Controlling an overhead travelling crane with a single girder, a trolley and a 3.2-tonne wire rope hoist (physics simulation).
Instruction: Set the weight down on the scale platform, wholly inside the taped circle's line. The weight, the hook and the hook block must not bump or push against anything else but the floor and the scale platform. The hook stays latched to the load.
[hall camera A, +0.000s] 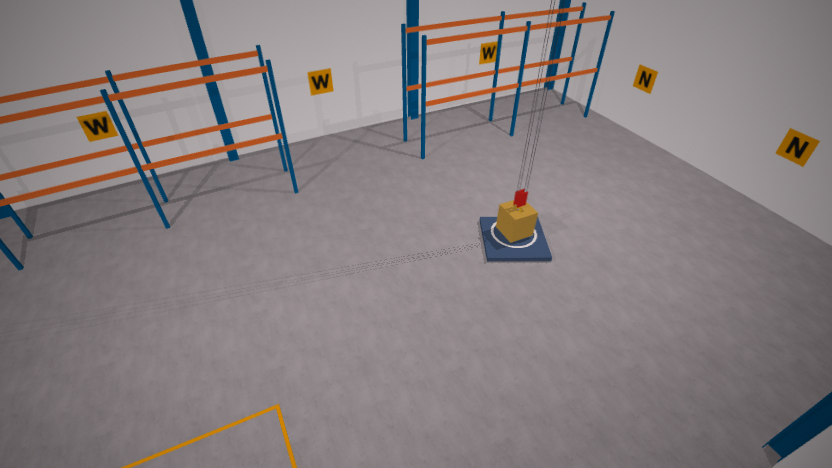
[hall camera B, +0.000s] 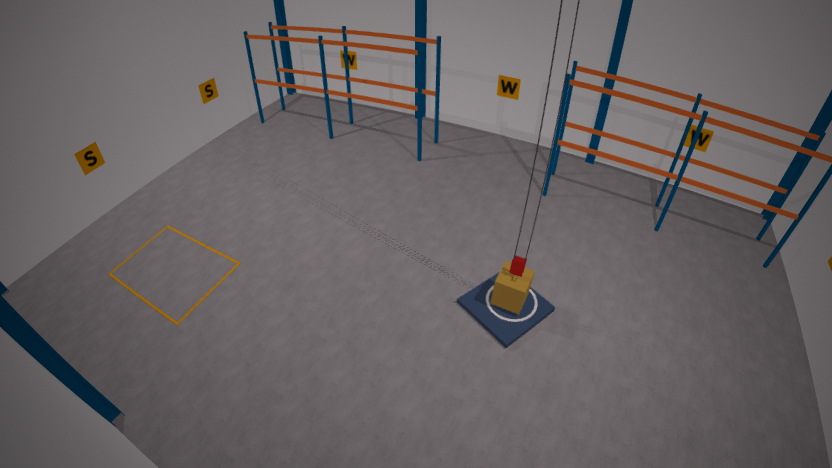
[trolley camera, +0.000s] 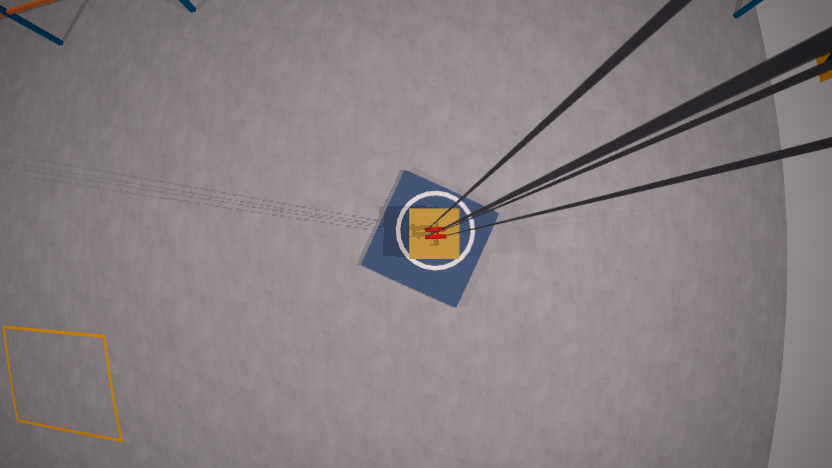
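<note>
The ochre box-shaped weight (hall camera A: 514, 227) (hall camera B: 510, 296) (trolley camera: 418, 250) is upright over the blue scale platform (hall camera A: 517, 255) (hall camera B: 506, 336) (trolley camera: 448, 288). In the trolley view the white taped circle (trolley camera: 435, 268) shows all around the weight, whose corners lie near the line. Whether its underside touches the platform or hangs slightly above it, I cannot tell. The red hook block (hall camera A: 520, 198) (hall camera B: 517, 266) (trolley camera: 435, 236) is close above the weight, on ropes. My hook (hall camera A: 515, 207) is at the top of the weight and latched to it; its details are mostly hidden or too small.
Blue and orange racks (hall camera A: 423, 133) (hall camera A: 136, 158) (hall camera B: 419, 139) (hall camera B: 674, 186) stand along the W wall, apart from the weight. An orange floor outline (hall camera A: 200, 436) (hall camera B: 203, 245) (trolley camera: 54, 331) lies away from the platform. Blue columns (hall camera A: 802, 424) (hall camera B: 58, 355) show at the near edges.
</note>
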